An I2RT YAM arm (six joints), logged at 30 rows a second.
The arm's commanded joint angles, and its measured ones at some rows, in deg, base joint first. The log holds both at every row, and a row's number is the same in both.
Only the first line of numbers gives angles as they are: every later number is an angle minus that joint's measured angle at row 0.
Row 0, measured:
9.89, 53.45, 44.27, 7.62, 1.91, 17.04
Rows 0 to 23, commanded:
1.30, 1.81, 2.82, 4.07, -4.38, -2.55
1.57, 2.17, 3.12, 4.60, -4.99, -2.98
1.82, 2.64, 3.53, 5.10, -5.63, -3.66
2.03, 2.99, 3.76, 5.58, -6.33, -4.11
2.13, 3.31, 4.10, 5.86, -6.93, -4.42
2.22, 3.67, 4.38, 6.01, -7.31, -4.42
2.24, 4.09, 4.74, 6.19, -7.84, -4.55
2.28, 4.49, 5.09, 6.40, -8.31, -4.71
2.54, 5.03, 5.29, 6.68, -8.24, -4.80
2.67, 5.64, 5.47, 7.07, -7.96, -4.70
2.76, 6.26, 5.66, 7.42, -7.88, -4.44
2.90, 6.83, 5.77, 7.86, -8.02, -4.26
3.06, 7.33, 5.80, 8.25, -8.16, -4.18
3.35, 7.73, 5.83, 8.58, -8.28, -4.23
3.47, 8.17, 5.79, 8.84, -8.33, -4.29
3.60, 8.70, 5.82, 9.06, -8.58, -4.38
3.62, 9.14, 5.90, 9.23, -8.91, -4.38
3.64, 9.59, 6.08, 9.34, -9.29, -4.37
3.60, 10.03, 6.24, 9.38, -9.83, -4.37
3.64, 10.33, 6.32, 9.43, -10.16, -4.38
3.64, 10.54, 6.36, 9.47, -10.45, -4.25
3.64, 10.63, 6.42, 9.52, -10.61, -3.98
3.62, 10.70, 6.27, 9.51, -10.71, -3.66
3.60, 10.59, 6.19, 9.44, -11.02, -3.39
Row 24, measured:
2.97, 10.71, 4.07, 7.23, -9.40, -3.78
